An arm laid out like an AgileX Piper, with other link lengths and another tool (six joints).
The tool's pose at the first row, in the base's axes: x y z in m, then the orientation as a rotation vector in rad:
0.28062 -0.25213 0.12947 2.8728 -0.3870 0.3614
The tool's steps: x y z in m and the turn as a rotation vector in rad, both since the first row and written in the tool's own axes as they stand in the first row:
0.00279 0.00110 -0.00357 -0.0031 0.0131 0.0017
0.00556 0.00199 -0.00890 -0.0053 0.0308 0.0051
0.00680 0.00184 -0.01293 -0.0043 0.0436 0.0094
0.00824 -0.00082 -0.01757 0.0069 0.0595 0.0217
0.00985 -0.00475 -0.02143 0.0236 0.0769 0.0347
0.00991 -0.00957 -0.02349 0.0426 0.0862 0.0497
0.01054 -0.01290 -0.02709 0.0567 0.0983 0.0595
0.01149 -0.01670 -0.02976 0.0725 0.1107 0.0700
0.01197 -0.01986 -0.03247 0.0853 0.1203 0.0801
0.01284 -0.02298 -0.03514 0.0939 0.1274 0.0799
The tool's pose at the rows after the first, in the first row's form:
0.28216 -0.25292 0.13380 2.8658 -0.3874 0.3794
0.28337 -0.25308 0.13975 2.8580 -0.3893 0.4044
0.28372 -0.25223 0.14386 2.8545 -0.3931 0.4236
0.28484 -0.24891 0.14815 2.8589 -0.4073 0.4517
0.28665 -0.24463 0.15152 2.8677 -0.4219 0.4841
0.28764 -0.23960 0.15260 2.8809 -0.4409 0.5063
0.28842 -0.23572 0.15557 2.8888 -0.4521 0.5300
0.28982 -0.23170 0.15766 2.8980 -0.4642 0.5551
0.29060 -0.22816 0.15977 2.9051 -0.4765 0.5752
0.29173 -0.22477 0.16196 2.9106 -0.4744 0.5884

